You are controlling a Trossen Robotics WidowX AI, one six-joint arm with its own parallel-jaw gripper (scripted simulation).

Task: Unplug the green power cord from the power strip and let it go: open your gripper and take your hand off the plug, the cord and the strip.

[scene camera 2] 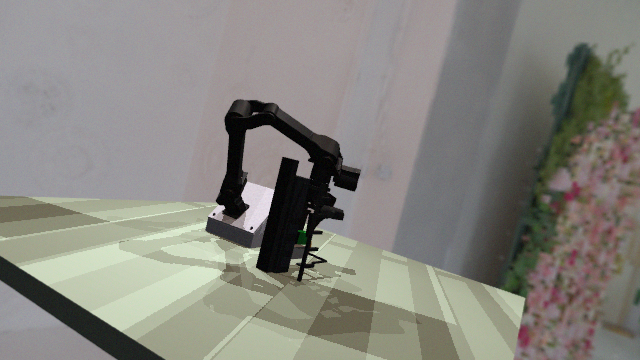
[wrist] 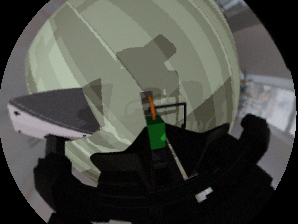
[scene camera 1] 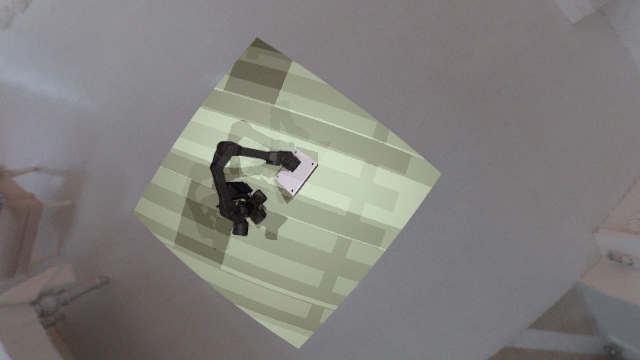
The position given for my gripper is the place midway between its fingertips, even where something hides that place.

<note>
In view: my gripper [scene camera 2: 303, 235].
My gripper shows as well in the wrist view [wrist: 155, 127].
</note>
